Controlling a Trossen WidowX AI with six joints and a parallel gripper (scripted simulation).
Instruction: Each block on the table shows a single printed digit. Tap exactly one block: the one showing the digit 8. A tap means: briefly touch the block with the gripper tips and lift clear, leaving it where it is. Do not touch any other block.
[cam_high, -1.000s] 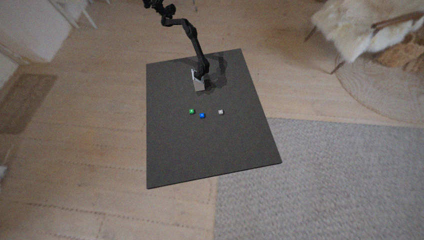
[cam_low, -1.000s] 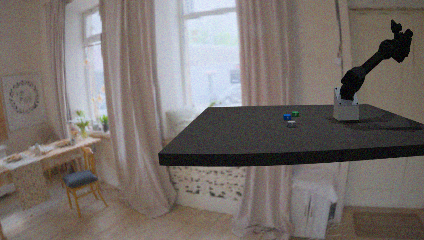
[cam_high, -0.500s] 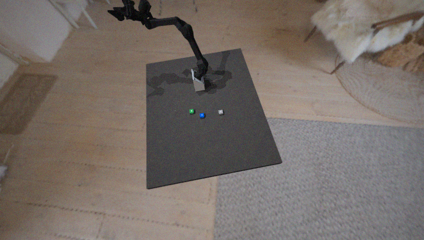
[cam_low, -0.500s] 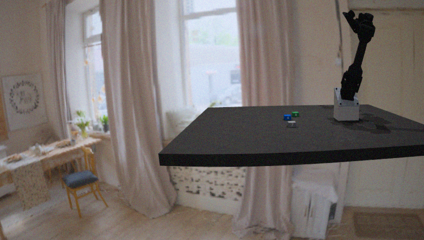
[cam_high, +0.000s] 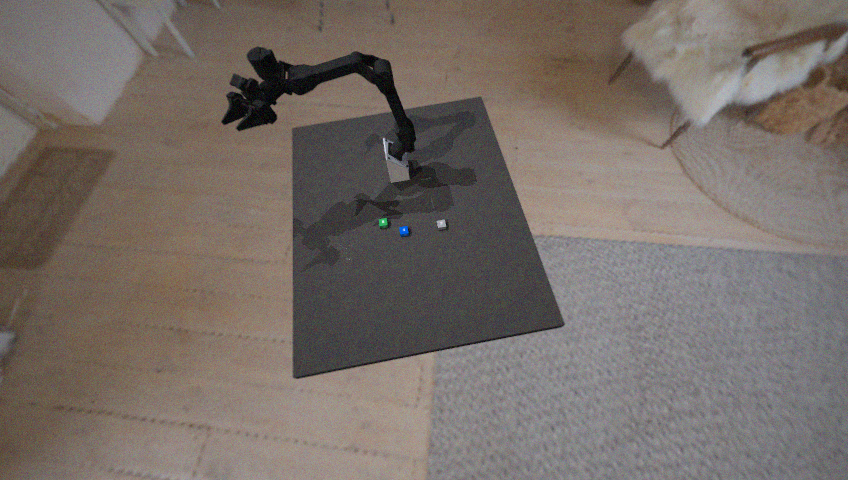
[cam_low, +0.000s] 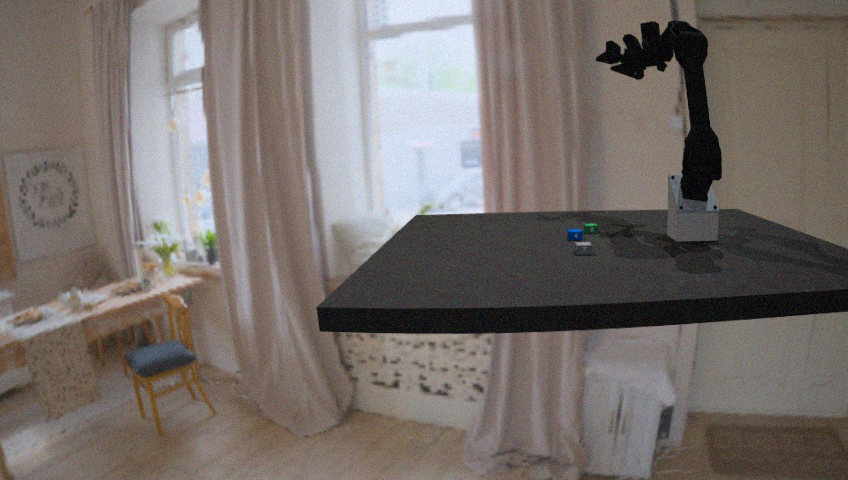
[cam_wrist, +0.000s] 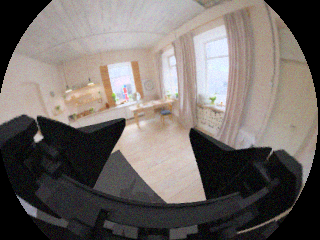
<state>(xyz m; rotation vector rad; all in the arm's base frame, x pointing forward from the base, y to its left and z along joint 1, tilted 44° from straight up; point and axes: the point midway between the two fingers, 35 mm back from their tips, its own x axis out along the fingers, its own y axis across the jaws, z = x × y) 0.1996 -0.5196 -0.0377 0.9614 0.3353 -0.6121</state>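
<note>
Right now the green block is 7 cm ahead of my gripper tip, 36 cm to the left of it and 46 cm below it. Round my gripper tip: blue block: 12 cm ahead, 44 cm to the left, 46 cm below; then white block: 10 cm ahead, 59 cm to the left, 46 cm below.
</note>
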